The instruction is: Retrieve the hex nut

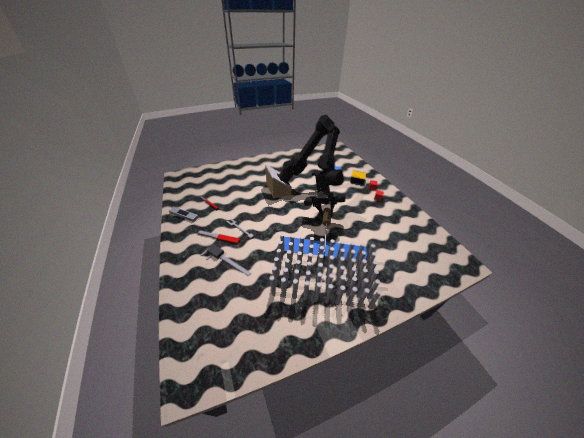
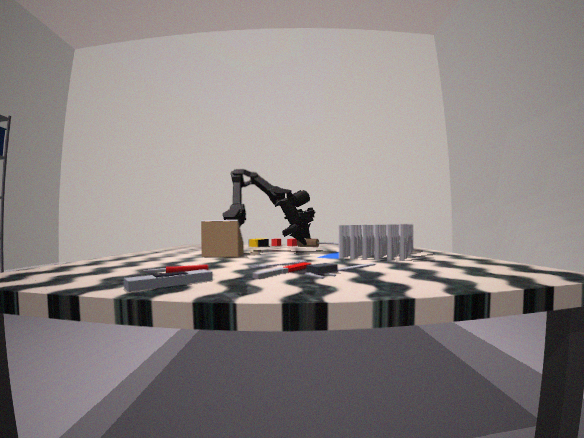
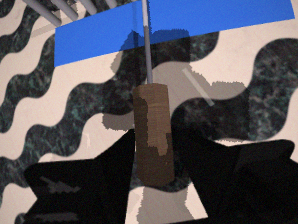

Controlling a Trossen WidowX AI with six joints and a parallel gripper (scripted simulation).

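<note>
The blue taped strip is 140 mm ahead of my gripper tip, 80 mm to the right of it and 40 mm below it. From my gripper tip the other things lie so: thin hook tool 90 mm ahead, 50 mm to the right; small wrench 400 mm to the right, 100 mm behind, 30 mm below; yellow block 350 mm to the left, 260 mm behind, 20 mm below.
</note>
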